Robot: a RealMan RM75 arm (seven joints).
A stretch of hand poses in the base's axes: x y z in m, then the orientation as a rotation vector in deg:
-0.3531, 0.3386, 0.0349, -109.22, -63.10, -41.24
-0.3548, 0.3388, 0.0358, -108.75, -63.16, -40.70
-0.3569, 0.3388, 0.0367, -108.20, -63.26, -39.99
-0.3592, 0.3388, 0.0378, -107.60, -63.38, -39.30
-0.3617, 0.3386, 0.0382, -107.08, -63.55, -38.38
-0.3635, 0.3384, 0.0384, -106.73, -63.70, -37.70
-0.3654, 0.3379, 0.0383, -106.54, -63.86, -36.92
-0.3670, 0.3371, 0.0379, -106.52, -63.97, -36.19
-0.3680, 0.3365, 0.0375, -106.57, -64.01, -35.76
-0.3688, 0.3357, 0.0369, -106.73, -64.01, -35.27
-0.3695, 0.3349, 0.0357, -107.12, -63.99, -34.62
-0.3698, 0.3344, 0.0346, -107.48, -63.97, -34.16
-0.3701, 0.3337, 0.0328, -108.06, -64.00, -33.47
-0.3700, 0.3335, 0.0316, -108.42, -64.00, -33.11
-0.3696, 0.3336, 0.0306, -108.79, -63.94, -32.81
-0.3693, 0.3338, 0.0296, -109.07, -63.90, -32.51
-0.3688, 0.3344, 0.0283, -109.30, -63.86, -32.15
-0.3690, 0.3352, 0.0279, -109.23, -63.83, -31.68
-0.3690, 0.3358, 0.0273, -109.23, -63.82, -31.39
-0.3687, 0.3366, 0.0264, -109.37, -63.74, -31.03
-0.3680, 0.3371, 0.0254, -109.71, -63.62, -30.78
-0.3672, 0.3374, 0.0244, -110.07, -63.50, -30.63
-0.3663, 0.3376, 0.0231, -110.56, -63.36, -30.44
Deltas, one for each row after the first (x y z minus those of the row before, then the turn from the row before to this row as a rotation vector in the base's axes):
-0.0017, 0.0002, 0.0009, 0.24, 0.37, 0.48
-0.0021, 0.0000, 0.0009, 0.26, 0.47, 0.61
-0.0023, 0.0000, 0.0011, 0.29, 0.45, 0.64
-0.0025, -0.0002, 0.0004, 0.15, 0.58, 0.71
-0.0018, -0.0002, 0.0002, 0.07, 0.41, 0.52
-0.0019, -0.0005, -0.0001, -0.08, 0.47, 0.49
-0.0016, -0.0008, -0.0004, -0.19, 0.45, 0.35
-0.0010, -0.0006, -0.0004, -0.15, 0.27, 0.16
-0.0008, -0.0008, -0.0006, -0.23, 0.33, 0.11
-0.0007, -0.0008, -0.0012, -0.44, 0.43, 0.05
-0.0003, -0.0005, -0.0011, -0.37, 0.30, -0.01
-0.0003, -0.0007, -0.0018, -0.62, 0.41, -0.01
0.0001, -0.0002, -0.0012, -0.36, 0.22, -0.04
0.0004, 0.0001, -0.0010, -0.33, 0.20, -0.10
0.0003, 0.0002, -0.0010, -0.27, 0.20, -0.05
0.0005, 0.0006, -0.0013, -0.24, 0.25, 0.00
-0.0002, 0.0008, -0.0004, -0.03, 0.34, 0.19
0.0000, 0.0006, -0.0006, -0.06, 0.20, 0.10
0.0003, 0.0008, -0.0009, -0.16, 0.27, 0.02
0.0007, 0.0005, -0.0010, -0.28, 0.20, -0.14
0.0008, 0.0003, -0.0010, -0.27, 0.12, -0.18
0.0009, 0.0002, -0.0013, -0.37, 0.15, -0.24

